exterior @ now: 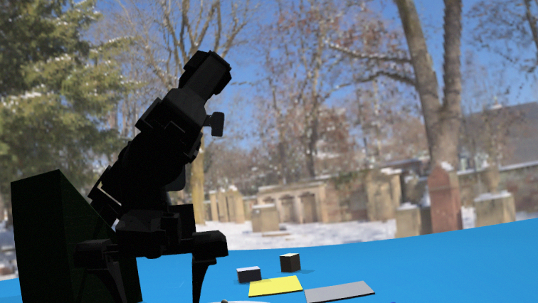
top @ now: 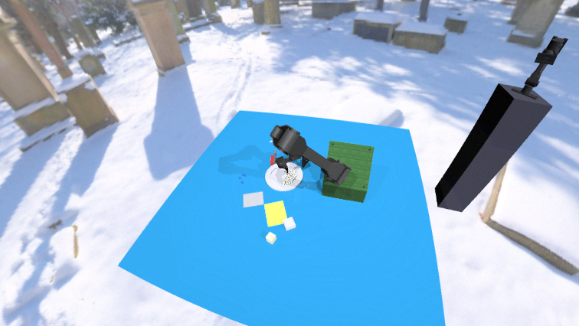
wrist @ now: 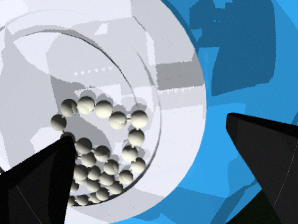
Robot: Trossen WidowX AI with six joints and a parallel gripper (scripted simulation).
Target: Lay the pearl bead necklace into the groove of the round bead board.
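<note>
My gripper tip is now 50 mm short of the round white bead board, 40 mm to the right of it and 20 mm above it. From my gripper tip the other things lie so: yellow tile (270 mm to the left, 30 mm below); red object (160 mm ahead, 70 mm to the right, 20 mm below); grey tile (230 mm to the left, 140 mm ahead, 30 mm below).
</note>
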